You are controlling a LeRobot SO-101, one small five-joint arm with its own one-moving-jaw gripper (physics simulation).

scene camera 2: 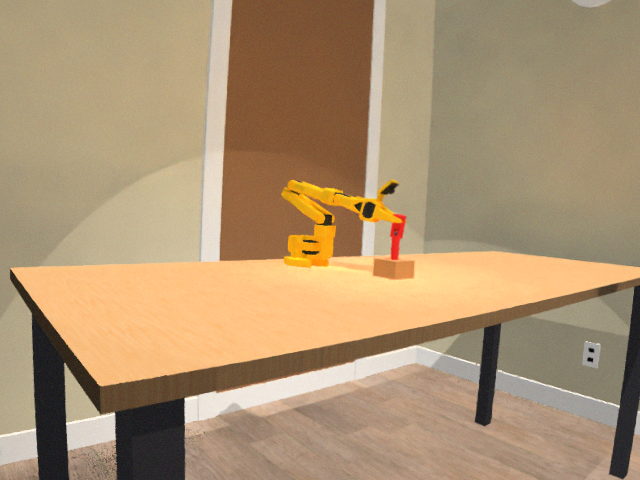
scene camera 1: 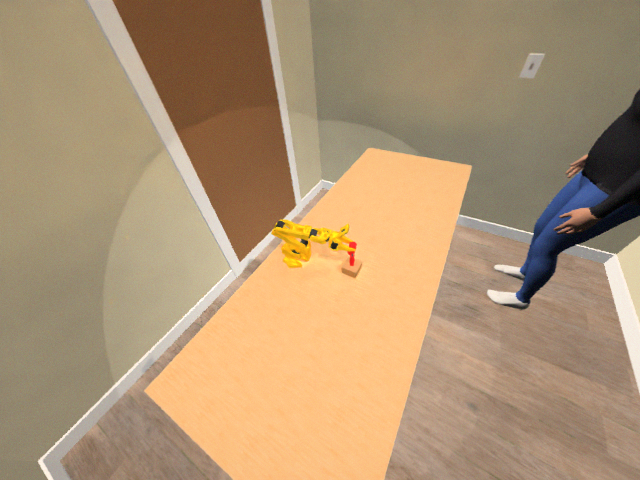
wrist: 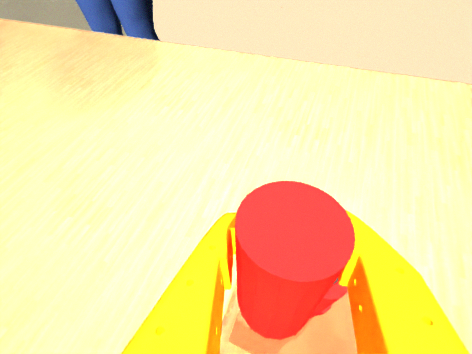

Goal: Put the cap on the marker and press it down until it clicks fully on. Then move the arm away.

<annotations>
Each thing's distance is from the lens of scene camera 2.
brown block (scene camera 2: 387, 268): 1.02 m
</annotations>
